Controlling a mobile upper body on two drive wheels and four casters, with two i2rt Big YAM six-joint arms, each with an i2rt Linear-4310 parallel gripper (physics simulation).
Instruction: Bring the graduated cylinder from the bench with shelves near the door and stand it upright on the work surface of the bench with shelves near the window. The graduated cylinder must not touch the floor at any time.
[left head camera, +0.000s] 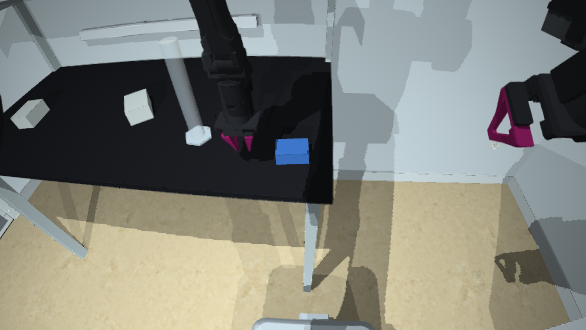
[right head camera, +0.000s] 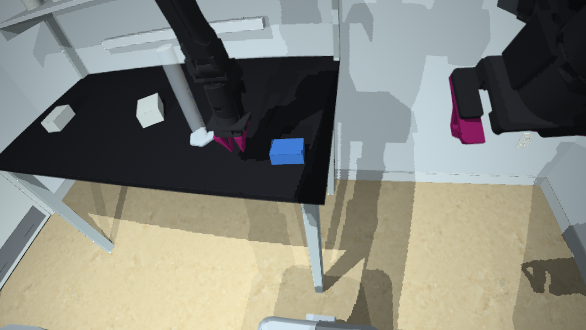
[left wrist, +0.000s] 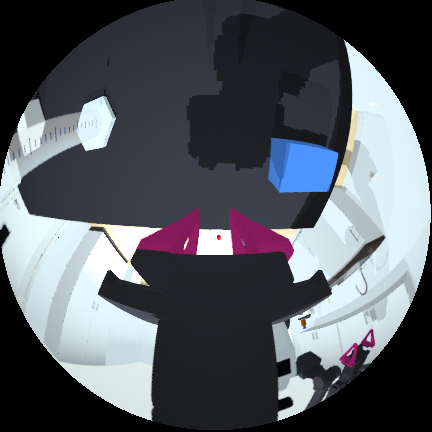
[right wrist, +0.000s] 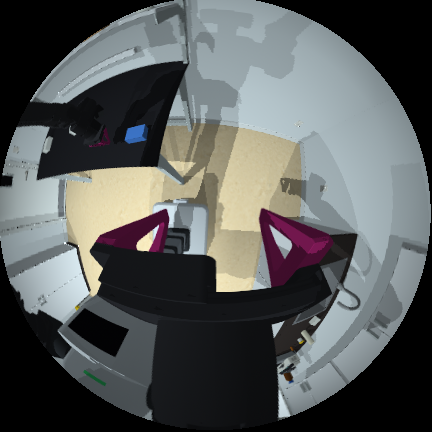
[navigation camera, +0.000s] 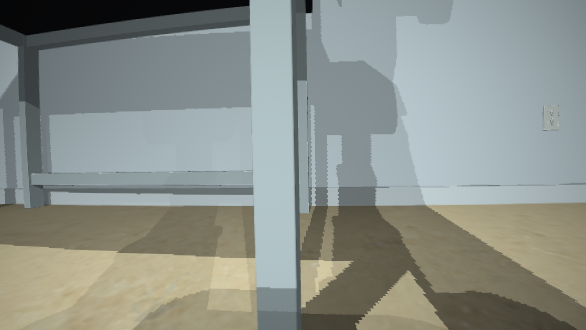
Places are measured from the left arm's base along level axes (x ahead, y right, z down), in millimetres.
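Pixels of known places: left gripper, fingertip midpoint: (left head camera: 244, 149) (right head camera: 238, 150) (left wrist: 214, 213) (right wrist: 106, 143); right gripper, fingertip midpoint: (left head camera: 520, 132) (right head camera: 492, 127) (right wrist: 213, 213); right arm's base, origin of the base link: (left wrist: 310, 367).
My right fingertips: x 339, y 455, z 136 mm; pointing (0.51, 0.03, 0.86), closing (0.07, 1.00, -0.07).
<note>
For each thing: its top centre in the pictures, then the offset to it from my right fingertips. "spot": a spot on its surface instead. Level surfaces: height alone.
- graduated cylinder, middle of its top: (left head camera: 168, 40) (right head camera: 164, 47) dx +363, dy -627, dz +39 mm
- black bench top, its level: dz +360 mm
- blue block, middle of its top: (left wrist: 312, 170) (left head camera: 292, 146) (right head camera: 286, 146) (right wrist: 133, 131) dx +286, dy -325, dz +320 mm
- bench leg, surface spot: (navigation camera: 275, 150) spot: dx +174, dy -261, dz +1037 mm
The graduated cylinder (left head camera: 182, 85) (right head camera: 179, 85) (left wrist: 55, 132), clear with a pale hexagonal base, stands upright on the black bench top (left head camera: 100, 162) (right head camera: 100, 157) (left wrist: 150, 190). Whether this bench is the one near the door or the window cannot be told. My left gripper (left head camera: 243, 150) (right head camera: 238, 150) (left wrist: 214, 213) is low over the bench, between the cylinder's base and the blue block as pictured. Its fingers stand a narrow gap apart with nothing between them, and do not hold the cylinder. My right gripper (right wrist: 213, 213) is wide open and empty, away to the right of the bench.
A blue block (left head camera: 292, 151) (right head camera: 287, 151) (left wrist: 307, 167) (right wrist: 136, 134) lies near the bench's right end. Two white blocks (left head camera: 138, 107) (left head camera: 30, 114) lie left of the cylinder. A shelf (right head camera: 30, 17) shows at upper left. A bench leg (navigation camera: 275, 150) stands close ahead in the navigation view.
</note>
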